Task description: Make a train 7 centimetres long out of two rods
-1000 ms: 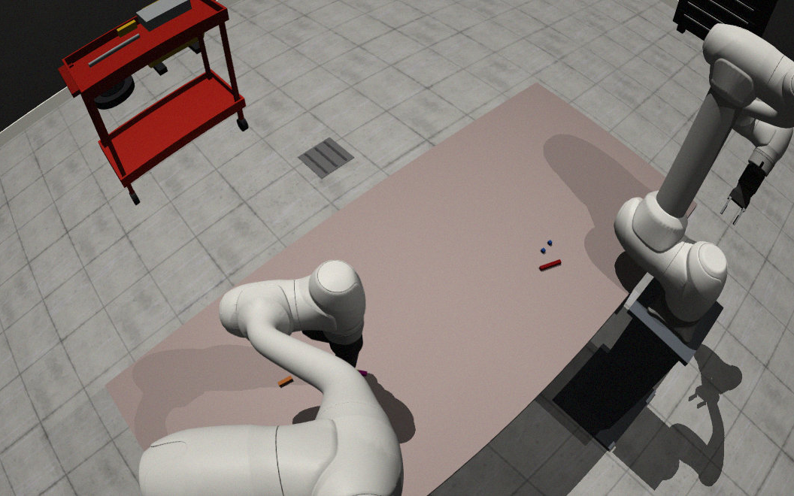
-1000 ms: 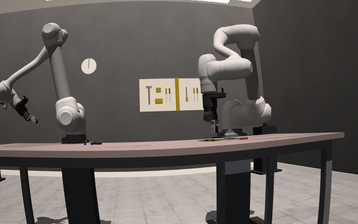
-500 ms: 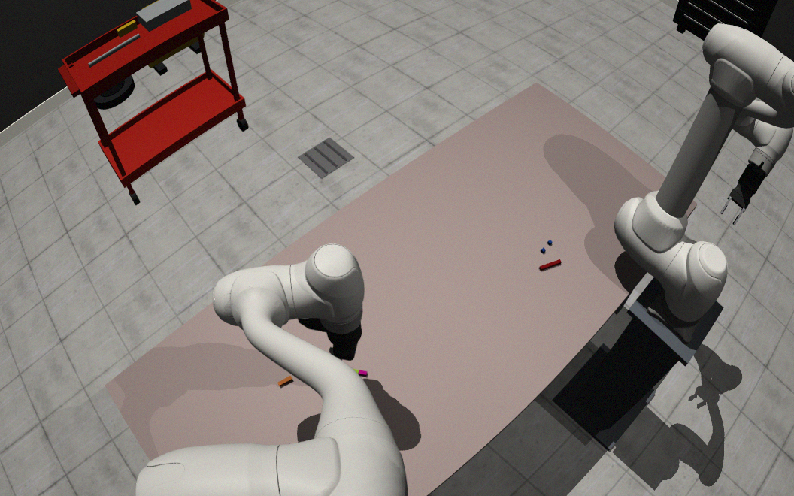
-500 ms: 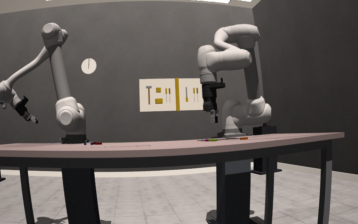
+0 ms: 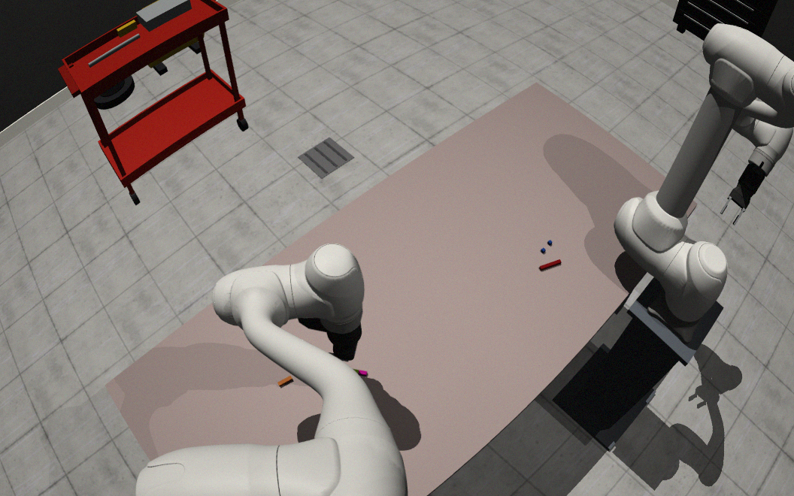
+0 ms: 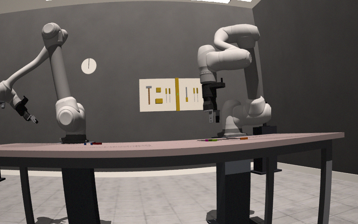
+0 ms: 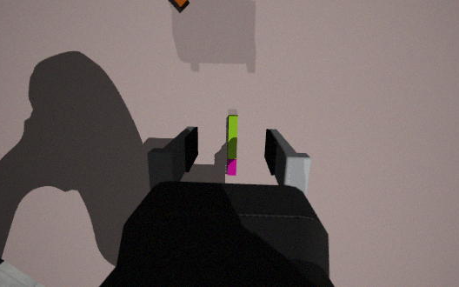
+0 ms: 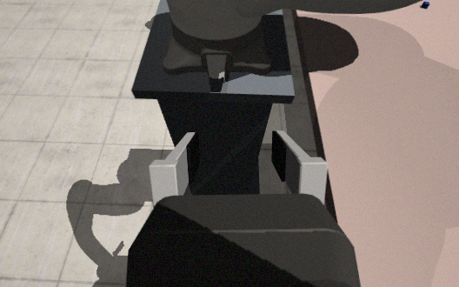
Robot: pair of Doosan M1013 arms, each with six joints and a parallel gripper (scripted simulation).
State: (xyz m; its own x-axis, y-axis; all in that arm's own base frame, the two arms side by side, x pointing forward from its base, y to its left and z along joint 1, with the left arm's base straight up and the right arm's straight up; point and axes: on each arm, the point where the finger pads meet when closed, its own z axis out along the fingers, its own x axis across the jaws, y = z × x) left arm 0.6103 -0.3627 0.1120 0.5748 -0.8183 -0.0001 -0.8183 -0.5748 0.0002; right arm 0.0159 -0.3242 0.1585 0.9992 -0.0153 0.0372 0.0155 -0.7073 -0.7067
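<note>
Now: the lime rod 1 cm behind my left hand, 1 cm to the right of it and 11 cm below it. Round my left hand: red rod (19 cm behind, 62 cm to the right, 11 cm below); orange rod (7 cm ahead, 13 cm to the left, 11 cm below); magenta rod (4 cm behind, 3 cm to the right, 11 cm below).
</note>
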